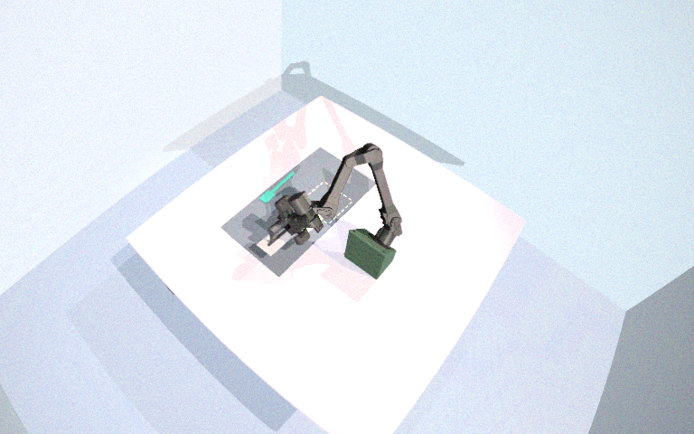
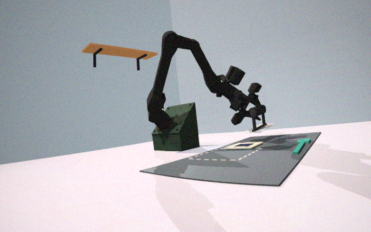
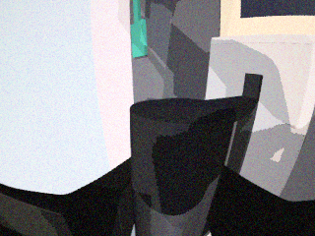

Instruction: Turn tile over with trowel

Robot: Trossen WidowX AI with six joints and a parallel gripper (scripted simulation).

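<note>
My gripper tip is 4 cm past the white tile, 13 cm to the left of it and 9 cm above it. Round my gripper tip: grey mat (3 cm ahead, 18 cm to the right, 11 cm below); teal t-shaped tool (17 cm ahead, 17 cm to the right, 9 cm below).
</note>
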